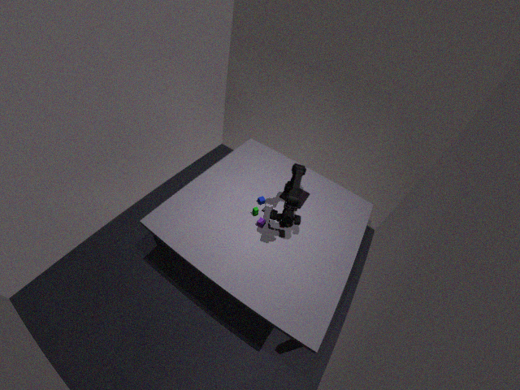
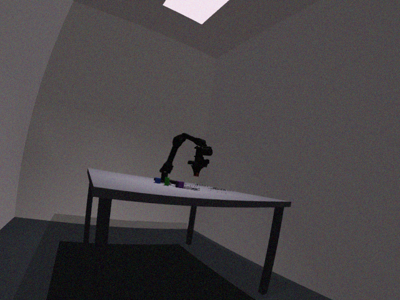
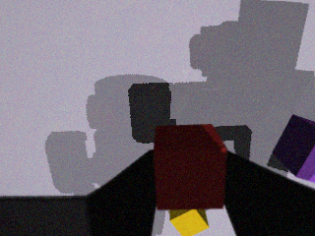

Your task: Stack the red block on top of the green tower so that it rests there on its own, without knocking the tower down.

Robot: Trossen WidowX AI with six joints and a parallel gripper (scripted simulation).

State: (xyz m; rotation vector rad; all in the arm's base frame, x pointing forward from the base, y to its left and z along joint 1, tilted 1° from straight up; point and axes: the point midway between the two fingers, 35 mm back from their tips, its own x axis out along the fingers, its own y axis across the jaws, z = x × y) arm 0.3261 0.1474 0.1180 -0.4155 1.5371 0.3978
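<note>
My gripper tip is now 30 mm short of the purple block, 130 mm to the left of it and 80 mm above it. From my gripper tip the other things lie so: red block: 10 mm above; then blue block: 130 mm behind, 250 mm to the right, 90 mm below; then yellow block: 100 mm behind, 70 mm to the right, 90 mm below.
</note>
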